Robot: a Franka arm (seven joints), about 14 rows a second.
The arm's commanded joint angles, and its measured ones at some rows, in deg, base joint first. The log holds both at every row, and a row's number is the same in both.
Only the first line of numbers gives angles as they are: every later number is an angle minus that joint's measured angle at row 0.
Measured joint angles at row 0:
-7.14 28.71 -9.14 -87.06 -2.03 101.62 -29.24
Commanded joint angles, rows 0 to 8:
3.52 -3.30 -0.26 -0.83 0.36 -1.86 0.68
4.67 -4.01 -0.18 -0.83 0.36 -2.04 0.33
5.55 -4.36 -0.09 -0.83 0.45 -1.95 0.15
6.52 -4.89 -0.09 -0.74 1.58 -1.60 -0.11
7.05 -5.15 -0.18 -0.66 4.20 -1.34 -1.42
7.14 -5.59 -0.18 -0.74 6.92 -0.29 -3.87
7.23 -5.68 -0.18 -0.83 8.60 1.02 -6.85
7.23 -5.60 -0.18 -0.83 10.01 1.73 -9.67
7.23 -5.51 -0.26 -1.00 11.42 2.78 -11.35
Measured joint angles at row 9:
7.26 -4.53 0.15 0.01 8.43 0.97 -7.17
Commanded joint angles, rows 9 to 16:
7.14 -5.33 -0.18 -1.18 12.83 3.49 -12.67
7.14 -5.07 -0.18 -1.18 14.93 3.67 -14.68
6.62 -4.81 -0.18 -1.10 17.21 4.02 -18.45
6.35 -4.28 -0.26 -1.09 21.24 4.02 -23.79
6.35 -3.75 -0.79 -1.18 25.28 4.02 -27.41
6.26 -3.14 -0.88 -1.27 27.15 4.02 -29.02
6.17 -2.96 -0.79 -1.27 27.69 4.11 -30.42
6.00 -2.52 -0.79 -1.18 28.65 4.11 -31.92
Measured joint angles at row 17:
6.33 -3.08 -0.71 -1.08 25.90 3.55 -28.47
